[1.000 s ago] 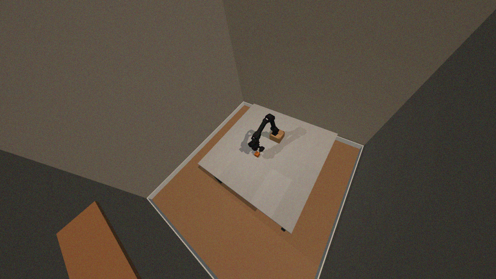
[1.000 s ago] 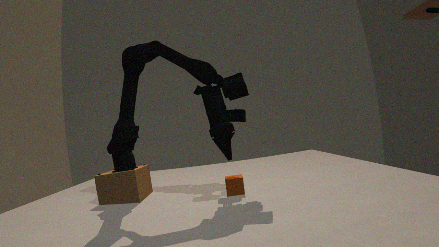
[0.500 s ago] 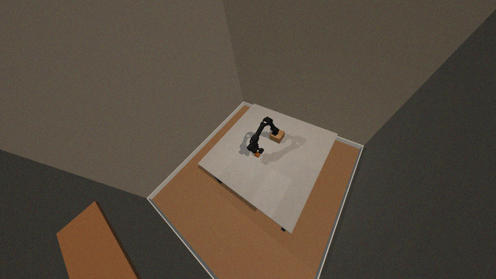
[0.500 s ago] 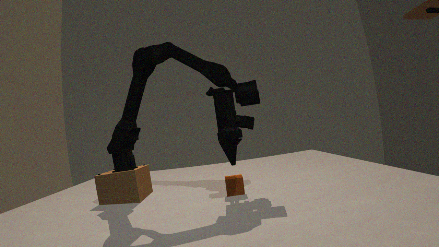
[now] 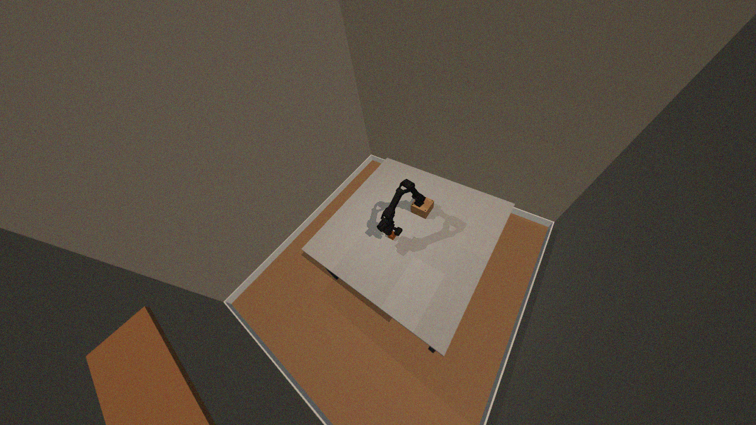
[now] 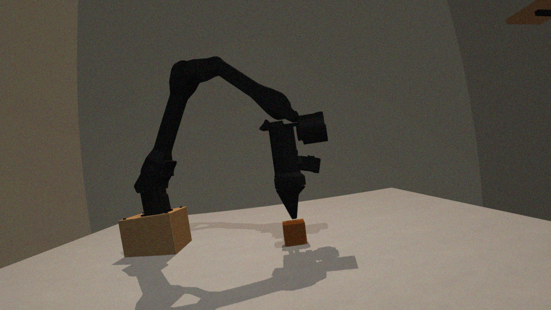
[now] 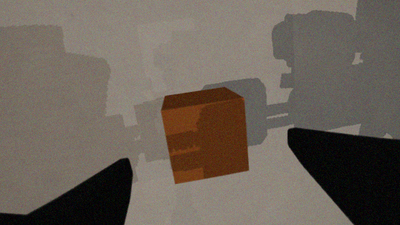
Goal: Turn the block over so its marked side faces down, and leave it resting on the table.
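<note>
Now: the block 40 mm below my gripper tip and 10 mm behind it.
</note>
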